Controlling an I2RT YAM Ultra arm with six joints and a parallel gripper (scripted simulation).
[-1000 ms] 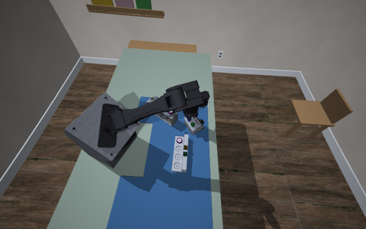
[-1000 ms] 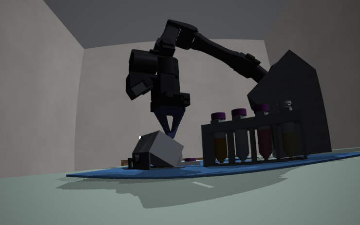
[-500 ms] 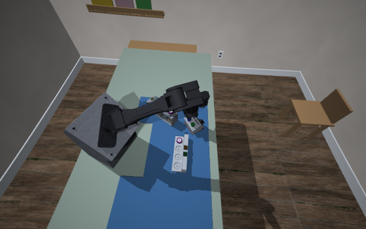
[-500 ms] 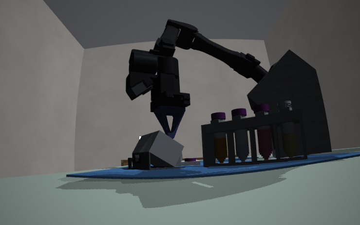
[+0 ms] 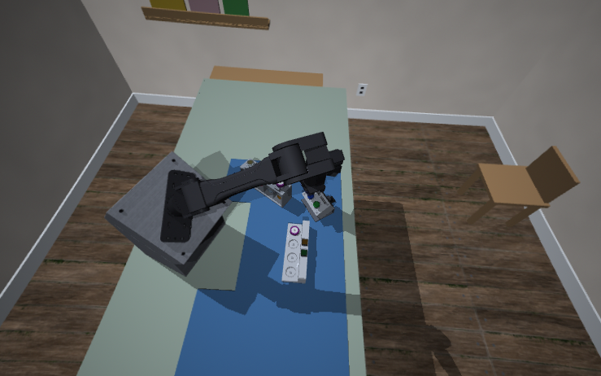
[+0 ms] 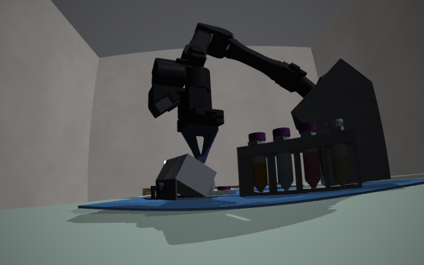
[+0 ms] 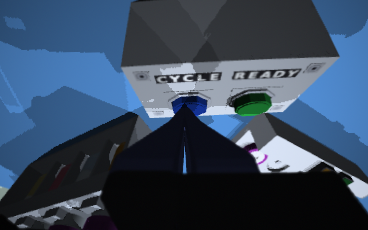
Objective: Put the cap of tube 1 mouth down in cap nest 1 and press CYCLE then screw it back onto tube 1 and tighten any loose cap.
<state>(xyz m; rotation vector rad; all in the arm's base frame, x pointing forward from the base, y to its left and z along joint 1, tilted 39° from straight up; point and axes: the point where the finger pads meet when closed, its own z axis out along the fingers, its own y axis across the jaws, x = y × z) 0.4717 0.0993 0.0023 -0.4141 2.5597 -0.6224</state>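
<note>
My gripper is now 1 cm above the blue cycle key. The rest, counted from my hand: green ready key: 2 cm ahead, 5 cm to the right, 1 cm below; key desk: 2 cm ahead, 3 cm to the right, 2 cm below; threaded neck of tube 1: 20 cm behind, 17 cm to the left, 4 cm above.
</note>
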